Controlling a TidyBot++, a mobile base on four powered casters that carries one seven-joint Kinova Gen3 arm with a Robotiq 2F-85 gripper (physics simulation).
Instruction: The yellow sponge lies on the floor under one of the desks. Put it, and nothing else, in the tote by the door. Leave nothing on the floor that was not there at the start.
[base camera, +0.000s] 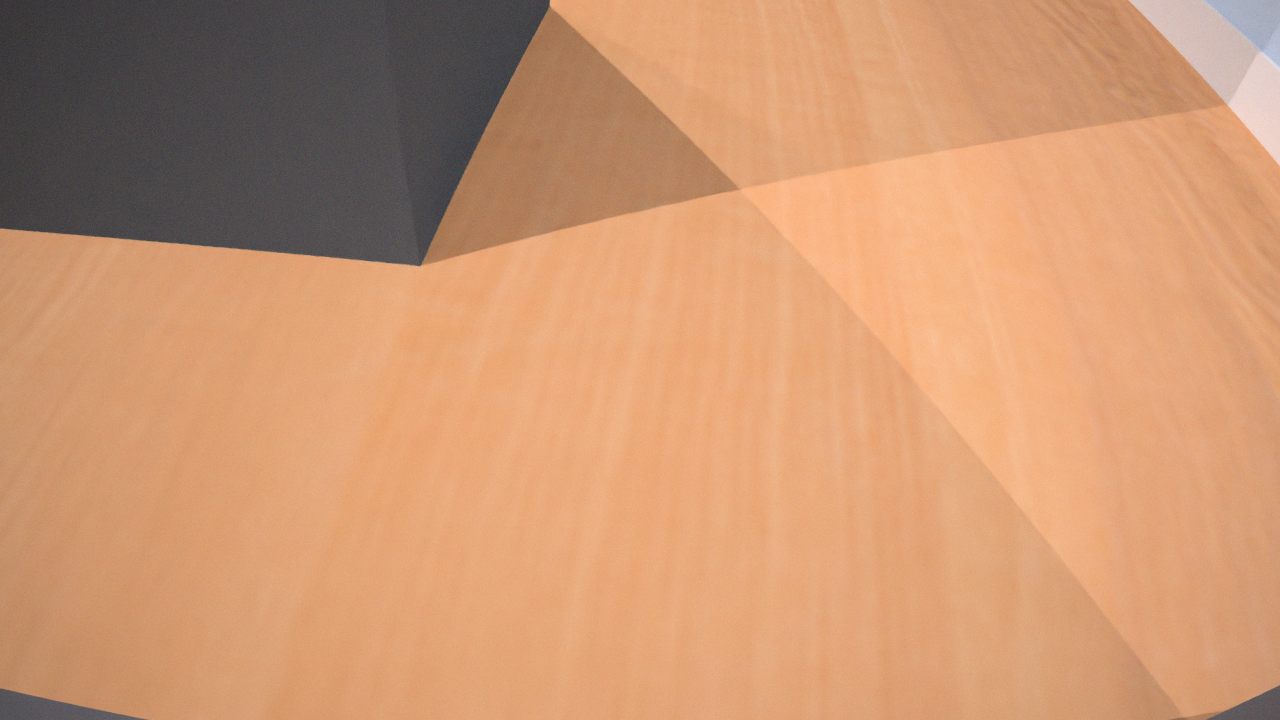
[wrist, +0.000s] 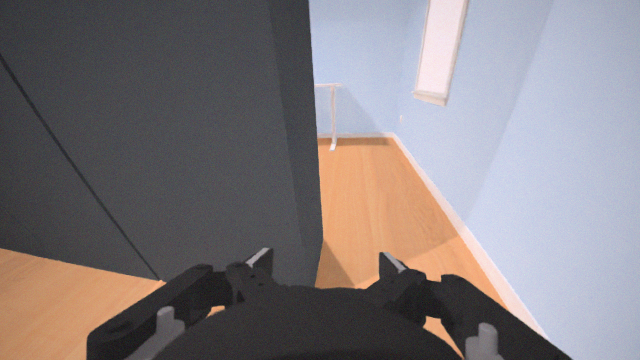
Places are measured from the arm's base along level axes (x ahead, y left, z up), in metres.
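Where they show: gripper, fingertip midpoint: (wrist: 325, 262).
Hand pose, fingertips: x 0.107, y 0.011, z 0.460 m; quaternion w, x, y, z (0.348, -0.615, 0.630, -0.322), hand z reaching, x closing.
After its pixels a point has its place.
My gripper (wrist: 325, 262) {x 0.107, y 0.011, z 0.460 m} is open, with nothing between its fingers, at the bottom of the wrist view. It is in front of the lower right corner of a dark grey cabinet or partition. The yellow sponge does not show in either view. The tote and the door do not show either. A white leg (wrist: 333, 115) {x 3.061, y -0.026, z 0.094 m} with a foot and a thin top, perhaps part of a desk, stands far back beyond the dark block, which hides the rest of it.
The tall dark grey block (base camera: 196, 116) {x 0.507, y 0.273, z -0.279 m} (wrist: 165, 125) {x 0.530, y 0.503, z 0.504 m} stands close ahead on the left. A passage of wooden floor (base camera: 626, 429) {x 0.365, y -0.018, z -0.397 m} (wrist: 370, 200) {x 1.402, y -0.334, z -0.397 m} runs between it and the blue wall (wrist: 565, 190) {x 0.583, y -0.852, z 0.210 m} on the right. A white panel (wrist: 440, 50) {x 1.999, y -0.987, z 0.799 m} is on that wall.
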